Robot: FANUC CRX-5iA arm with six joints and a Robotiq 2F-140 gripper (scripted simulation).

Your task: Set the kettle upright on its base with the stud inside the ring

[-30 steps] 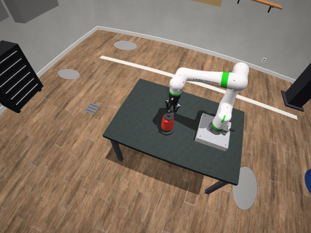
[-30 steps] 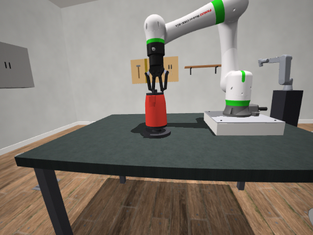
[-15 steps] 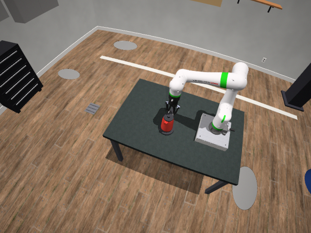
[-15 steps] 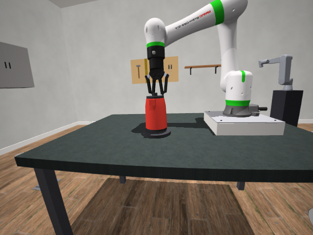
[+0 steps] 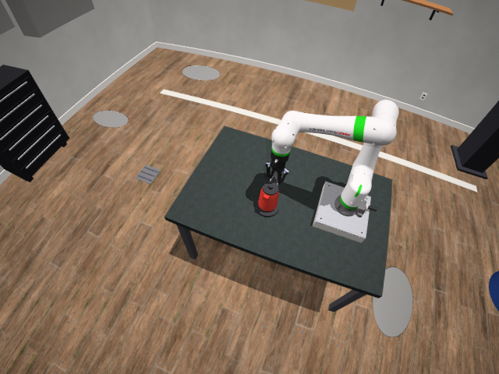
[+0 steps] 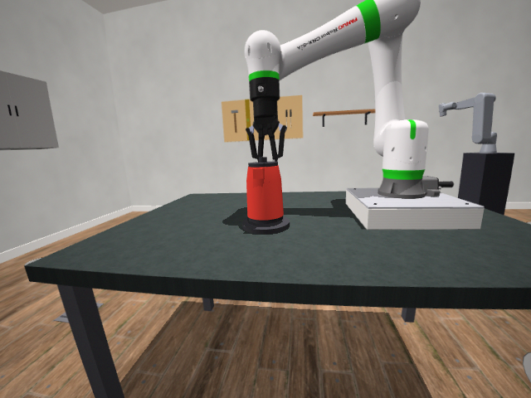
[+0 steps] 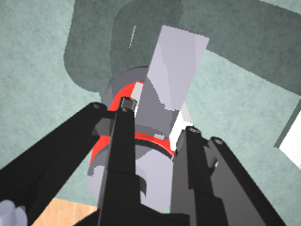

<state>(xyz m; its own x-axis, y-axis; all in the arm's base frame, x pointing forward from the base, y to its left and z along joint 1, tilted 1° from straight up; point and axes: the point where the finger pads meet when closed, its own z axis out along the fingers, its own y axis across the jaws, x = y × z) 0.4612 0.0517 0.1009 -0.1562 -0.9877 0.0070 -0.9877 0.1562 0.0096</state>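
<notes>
My hand is 5 cm above the red kettle and 3 cm to the right of it. Also, from my hand: round dark base 16 cm below, 6 cm to the left, 1 cm ahead.
</notes>
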